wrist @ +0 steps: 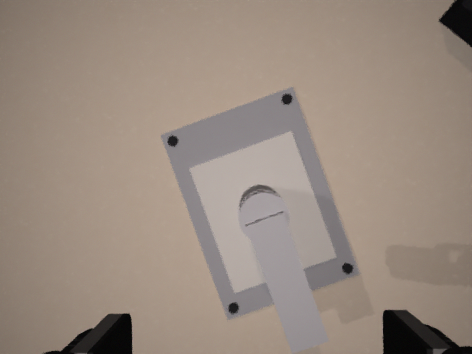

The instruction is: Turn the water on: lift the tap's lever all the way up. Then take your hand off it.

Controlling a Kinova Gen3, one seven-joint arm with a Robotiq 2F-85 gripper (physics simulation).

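Places are measured from the arm's base along level axes (x ahead, y left, z up), in centimetres.
Pixels of known places: gripper, fingertip midpoint: point(256, 340).
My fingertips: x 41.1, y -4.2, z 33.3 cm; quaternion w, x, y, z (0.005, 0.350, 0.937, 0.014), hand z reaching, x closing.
Ahead of a thing's pixels: the offset from my fingertips to its middle. "*": to the spot under its first point. Level surfaces: height alone.
The tap is seen from above in the wrist view. Its round grey head {dx -1.7, dy -0.1, dz -26.1 cm} point(262, 207) stands on a pale inner plate on a grey base plate {* dx -5.5, dy -9.7, dz -38.8 cm} point(230, 124) with a black dot at each corner. The flat grey lever {dx +0.6, dy +5.5, dz -24.5 cm} point(285, 290) runs from the head down past the plate's lower edge, towards the bottom of the view. How far the lever is raised is hard to tell from here; the spout is hidden beneath it. My gripper point(257, 330) is open and empty. Its fingers are at the lower left and lower right corners, apart from the lever, whose end shows between them in the view.
The base plate lies on a tan surface {dz -39.7 cm} point(90, 200). A black block-like object point(462, 21) shows in part at the top right corner. A shadow point(425, 262) falls at the right edge, and another beside the plate's lower right corner.
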